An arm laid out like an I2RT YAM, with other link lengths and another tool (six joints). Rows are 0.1 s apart.
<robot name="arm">
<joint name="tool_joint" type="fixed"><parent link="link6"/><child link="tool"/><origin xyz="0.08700 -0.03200 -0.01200" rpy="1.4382 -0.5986 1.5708"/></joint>
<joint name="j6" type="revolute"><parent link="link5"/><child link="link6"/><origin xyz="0.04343 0.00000 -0.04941"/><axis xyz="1 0 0"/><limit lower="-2.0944" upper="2.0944"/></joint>
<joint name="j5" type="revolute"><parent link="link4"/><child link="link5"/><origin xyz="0.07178 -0.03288 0.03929"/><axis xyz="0 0 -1"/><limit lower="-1.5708" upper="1.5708"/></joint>
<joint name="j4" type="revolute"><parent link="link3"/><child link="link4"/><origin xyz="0.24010 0.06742 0.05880"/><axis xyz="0 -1 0"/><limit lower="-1.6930" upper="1.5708"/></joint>
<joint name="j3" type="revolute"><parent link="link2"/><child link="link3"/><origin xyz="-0.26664 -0.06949 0.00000"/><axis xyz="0 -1 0"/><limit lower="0.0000" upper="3.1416"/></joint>
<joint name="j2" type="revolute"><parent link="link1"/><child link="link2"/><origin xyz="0.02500 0.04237 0.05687"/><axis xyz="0 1 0"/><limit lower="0.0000" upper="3.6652"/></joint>
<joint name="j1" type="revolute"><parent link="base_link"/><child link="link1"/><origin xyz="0.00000 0.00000 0.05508"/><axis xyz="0 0 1"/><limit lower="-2.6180" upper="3.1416"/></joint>
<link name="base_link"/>
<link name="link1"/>
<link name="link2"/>
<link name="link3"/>
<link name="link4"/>
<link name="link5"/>
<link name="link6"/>
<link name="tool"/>
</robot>
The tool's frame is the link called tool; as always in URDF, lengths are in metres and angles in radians.
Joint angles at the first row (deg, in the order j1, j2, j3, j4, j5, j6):
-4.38, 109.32, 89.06, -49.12, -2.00, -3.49
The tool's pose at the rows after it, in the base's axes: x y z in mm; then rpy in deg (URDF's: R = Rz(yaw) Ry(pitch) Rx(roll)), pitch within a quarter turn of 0, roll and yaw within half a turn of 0:
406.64, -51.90, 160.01, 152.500, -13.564, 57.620
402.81, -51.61, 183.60, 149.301, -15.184, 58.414
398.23, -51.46, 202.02, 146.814, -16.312, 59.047
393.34, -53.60, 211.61, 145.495, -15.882, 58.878
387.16, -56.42, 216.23, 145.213, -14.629, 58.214
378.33, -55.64, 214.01, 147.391, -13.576, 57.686
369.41, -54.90, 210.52, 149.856, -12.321, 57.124
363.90, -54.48, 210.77, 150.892, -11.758, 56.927
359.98, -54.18, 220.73, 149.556, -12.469, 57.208
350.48, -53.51, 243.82, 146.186, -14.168, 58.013
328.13, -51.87, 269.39, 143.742, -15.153, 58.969
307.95, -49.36, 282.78, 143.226, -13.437, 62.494
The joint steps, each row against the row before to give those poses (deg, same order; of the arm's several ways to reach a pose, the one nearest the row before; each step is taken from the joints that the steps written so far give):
0.00, -3.24, -0.01, 0.00, 0.00, 0.00
0.00, -3.54, 0.01, -0.05, 0.00, 0.00
0.00, -2.82, 0.00, -0.17, 0.09, 0.00
0.00, -1.53, 0.00, -0.59, 1.09, -0.02
0.00, -0.89, 0.00, -1.23, 1.44, 0.00
0.00, -0.24, 0.00, -2.60, -0.04, 0.02
0.00, 0.00, 0.00, -2.71, -0.02, 0.03
0.00, -0.33, 0.00, -1.48, 0.00, -0.03
0.00, -1.73, -0.01, -0.24, 0.00, 0.00
0.00, -4.02, 0.03, -0.35, 0.02, -0.04
0.00, -5.38, -0.02, -2.80, 0.00, -0.39
0.19, -3.56, 0.00, -3.81, -0.20, -3.65

